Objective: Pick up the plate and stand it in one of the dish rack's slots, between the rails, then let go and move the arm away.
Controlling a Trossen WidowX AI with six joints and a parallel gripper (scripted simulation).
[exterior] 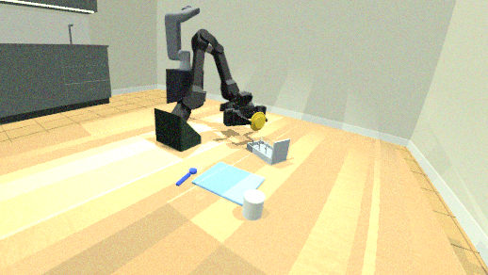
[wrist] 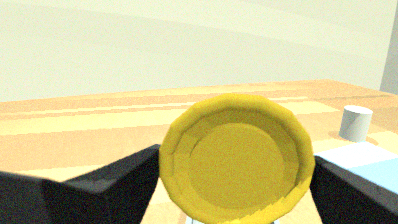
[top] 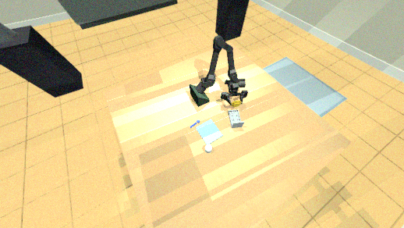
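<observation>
The grey dish rack is 50 mm ahead of my gripper tip, 30 mm to the right of it and 80 mm below it. Round my gripper tip: blue spoon (50 mm behind, 300 mm to the right, 100 mm below); then light blue mat (50 mm ahead, 240 mm to the right, 100 mm below); then yellow plate (10 mm behind).
</observation>
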